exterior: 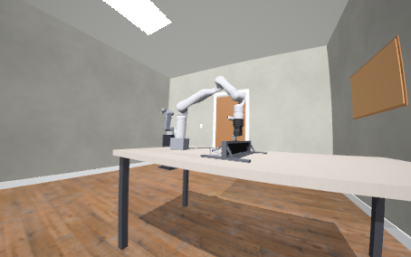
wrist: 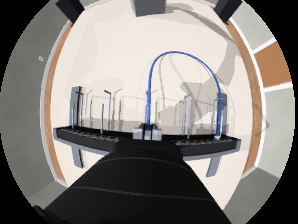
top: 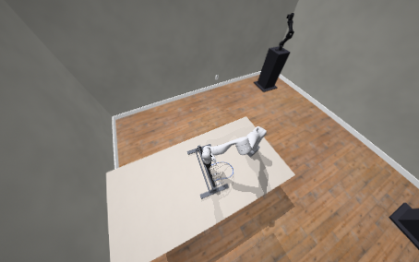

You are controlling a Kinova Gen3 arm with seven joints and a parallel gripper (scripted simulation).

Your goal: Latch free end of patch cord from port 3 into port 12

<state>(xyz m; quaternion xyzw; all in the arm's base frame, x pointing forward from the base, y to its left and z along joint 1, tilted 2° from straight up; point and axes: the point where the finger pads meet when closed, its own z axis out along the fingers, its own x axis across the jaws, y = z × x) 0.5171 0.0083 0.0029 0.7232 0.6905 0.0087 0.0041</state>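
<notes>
Right now my hand is 1 cm short of the plug and 1 cm above it.
</notes>
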